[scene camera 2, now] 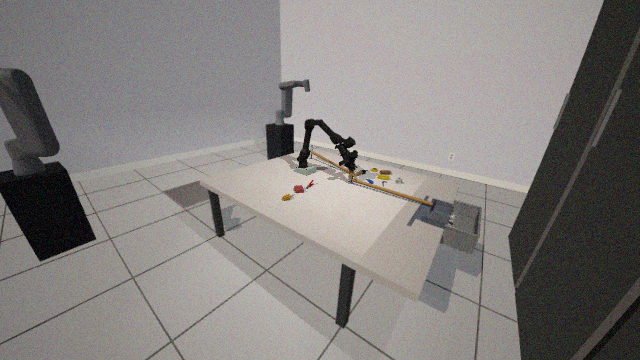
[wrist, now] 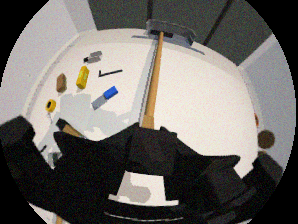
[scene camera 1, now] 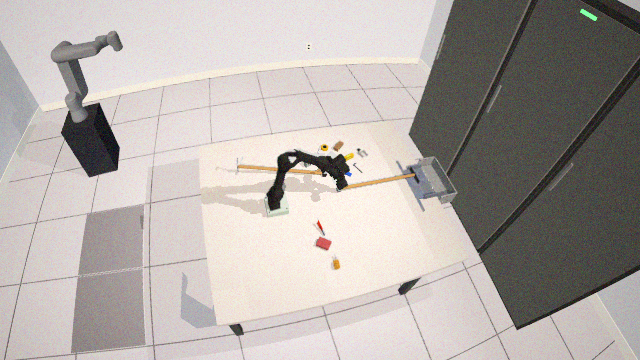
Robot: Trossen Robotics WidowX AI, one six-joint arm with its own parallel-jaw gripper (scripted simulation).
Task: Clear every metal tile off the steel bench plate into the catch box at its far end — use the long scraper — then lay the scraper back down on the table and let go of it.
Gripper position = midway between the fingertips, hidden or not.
In view: my gripper [wrist: 149,127] and a long scraper [wrist: 152,152].
